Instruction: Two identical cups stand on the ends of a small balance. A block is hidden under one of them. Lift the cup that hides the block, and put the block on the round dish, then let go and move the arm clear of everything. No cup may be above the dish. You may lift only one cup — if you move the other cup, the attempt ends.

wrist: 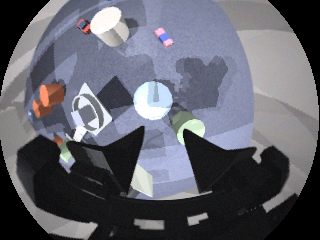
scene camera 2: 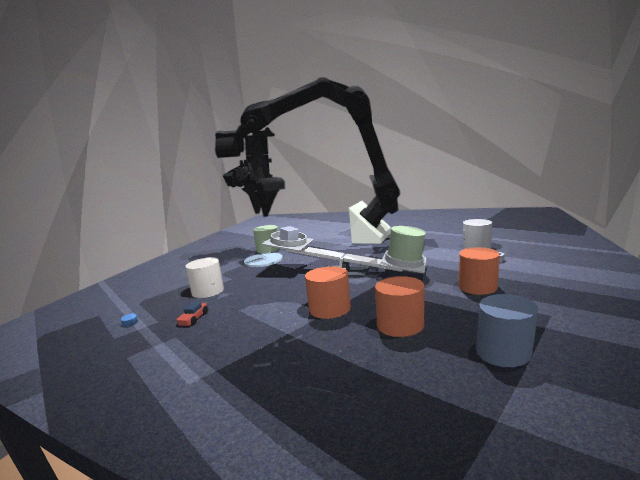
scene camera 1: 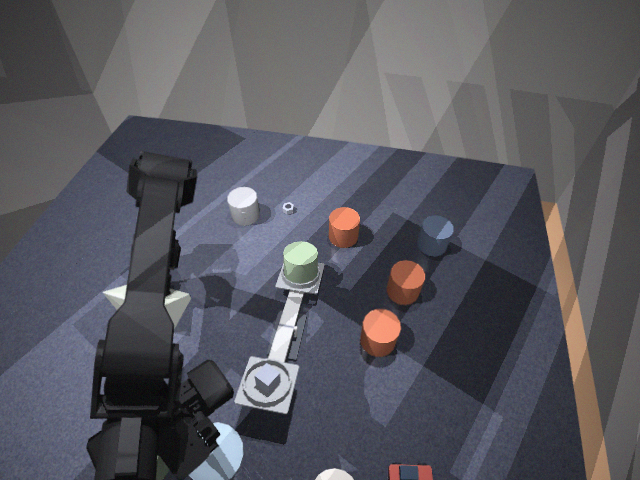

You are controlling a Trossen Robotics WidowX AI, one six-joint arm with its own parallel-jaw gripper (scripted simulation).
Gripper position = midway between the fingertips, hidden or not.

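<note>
The scene includes the gripper [scene camera 1: 179, 436] and a balance [scene camera 1: 279, 400]. A white cylinder [scene camera 2: 204, 275], [wrist: 111, 29] is visible, as is a blue cylinder [scene camera 2: 506, 328], [scene camera 1: 434, 237]. There is also a grey cylinder [scene camera 1: 243, 203], [scene camera 2: 476, 232], though the wrist view does not show it, hidden as it is by the gripper.
</note>
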